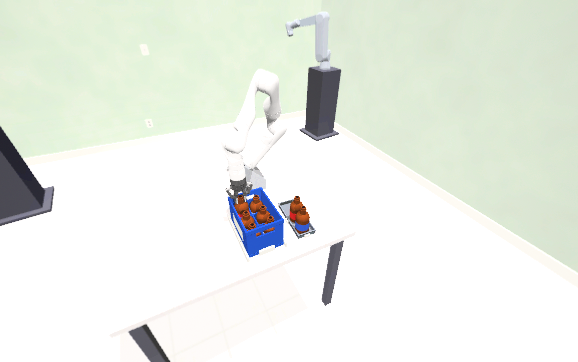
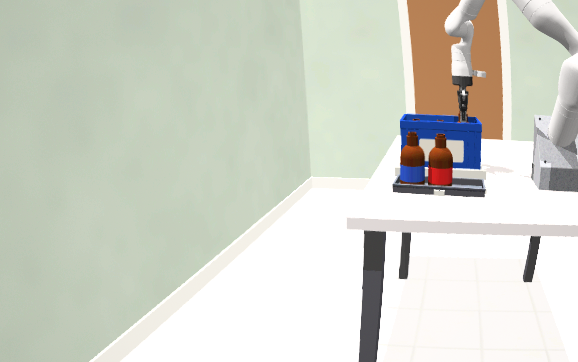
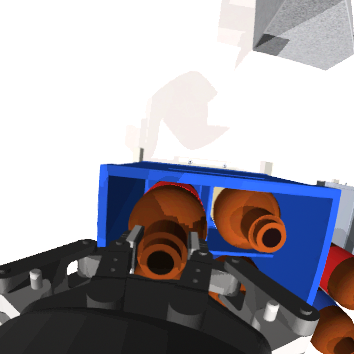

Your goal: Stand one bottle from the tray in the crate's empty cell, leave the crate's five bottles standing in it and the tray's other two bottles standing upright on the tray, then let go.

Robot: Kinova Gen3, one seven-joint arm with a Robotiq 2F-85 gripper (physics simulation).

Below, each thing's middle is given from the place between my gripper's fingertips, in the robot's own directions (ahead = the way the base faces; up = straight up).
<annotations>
Right now the red-labelled brown bottle [image 3: 168, 210] is 4 cm below my hand.
</annotations>
